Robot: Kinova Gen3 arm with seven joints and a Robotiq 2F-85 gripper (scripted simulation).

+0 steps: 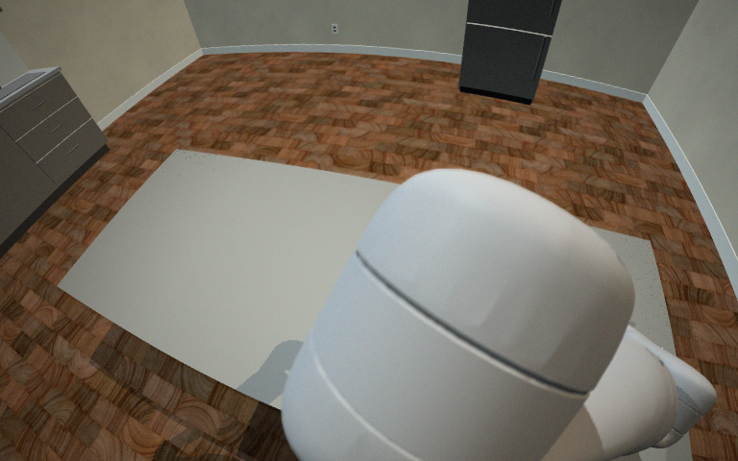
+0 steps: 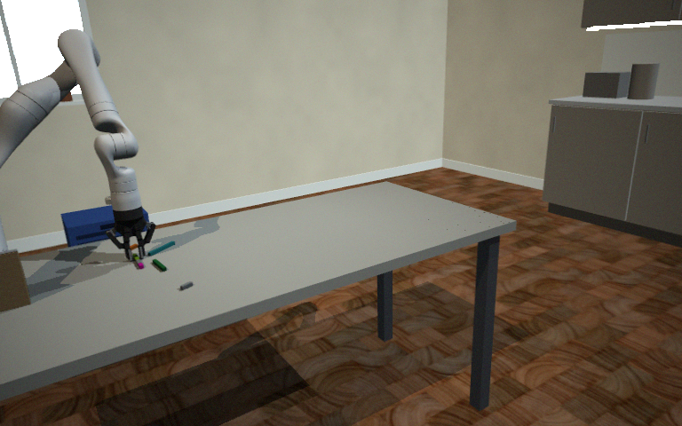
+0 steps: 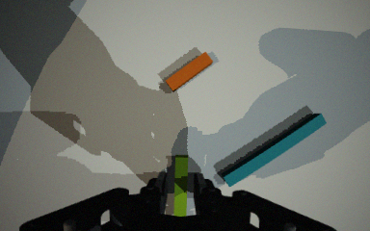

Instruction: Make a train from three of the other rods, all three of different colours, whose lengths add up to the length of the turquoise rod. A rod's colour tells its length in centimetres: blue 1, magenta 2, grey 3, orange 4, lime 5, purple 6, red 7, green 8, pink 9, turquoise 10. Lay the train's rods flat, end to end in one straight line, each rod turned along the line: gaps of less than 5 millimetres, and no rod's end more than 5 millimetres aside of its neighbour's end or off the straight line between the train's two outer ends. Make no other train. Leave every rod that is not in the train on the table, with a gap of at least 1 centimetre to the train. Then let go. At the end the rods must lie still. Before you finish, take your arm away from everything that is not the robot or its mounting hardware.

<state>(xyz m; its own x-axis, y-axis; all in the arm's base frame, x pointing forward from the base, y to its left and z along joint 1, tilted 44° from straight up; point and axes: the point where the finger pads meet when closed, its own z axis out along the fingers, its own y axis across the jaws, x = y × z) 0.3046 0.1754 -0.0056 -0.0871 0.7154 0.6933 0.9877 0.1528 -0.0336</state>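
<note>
The lime rod lies 1 cm below my hand. Also, from my hand: turquoise rod (8 cm ahead, 4 cm to the left, 1 cm below); then orange rod (9 cm to the left, 1 cm below); then magenta rod (7 cm to the right, 1 cm below, 1 cm ahead).
</note>
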